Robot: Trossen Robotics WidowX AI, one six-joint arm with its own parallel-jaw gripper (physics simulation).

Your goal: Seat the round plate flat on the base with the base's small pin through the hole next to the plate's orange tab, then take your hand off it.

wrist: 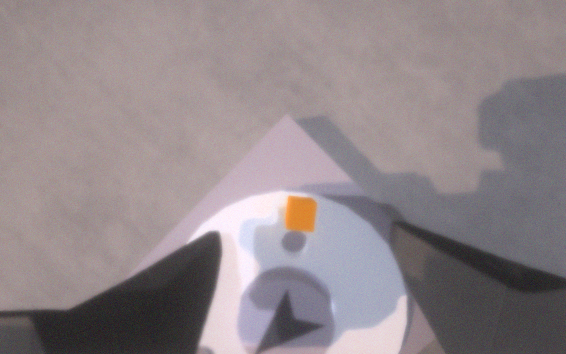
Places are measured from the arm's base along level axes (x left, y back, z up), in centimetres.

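Pixels of known places: gripper, fingertip midpoint: (305, 236).
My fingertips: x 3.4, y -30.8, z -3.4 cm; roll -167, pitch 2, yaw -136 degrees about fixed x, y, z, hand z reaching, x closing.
Ahead of a thing's pixels: the offset from my fingertips to its top centre. "pt": to the spot under its first point. Level surfaces: height alone.
The round white plate {dx -1.9, dy +3.3, dz +0.6 cm} (365, 270) lies over the pale mauve square base {pt dx +2.8, dy -1.5, dz -1.9 cm} (280, 160) in the lower middle. Its orange tab {dx +0.8, dy -0.5, dz +0.6 cm} (301, 214) is at the plate's upper edge, and a small grey hole {pt dx -0.2, dy +0.9, dz -1.9 cm} (294, 241) is just below the tab. No pin can be made out in this hole, and I cannot tell whether the plate lies fully flat. A dark arrow mark {pt dx -1.7, dy +3.1, dz +0.1 cm} (286, 320) shows through the large centre opening. My gripper (305, 236) is open, one finger at each side of the plate. The left finger hides part of the plate's left side; the plate's lower part is out of view.
The grey-brown table top {dz -4.3 cm} (150, 90) surrounds the base. Shadows fall across the table at the right, along the base's upper right edge and over much of the plate. A corner of the base points up towards the middle of the view.
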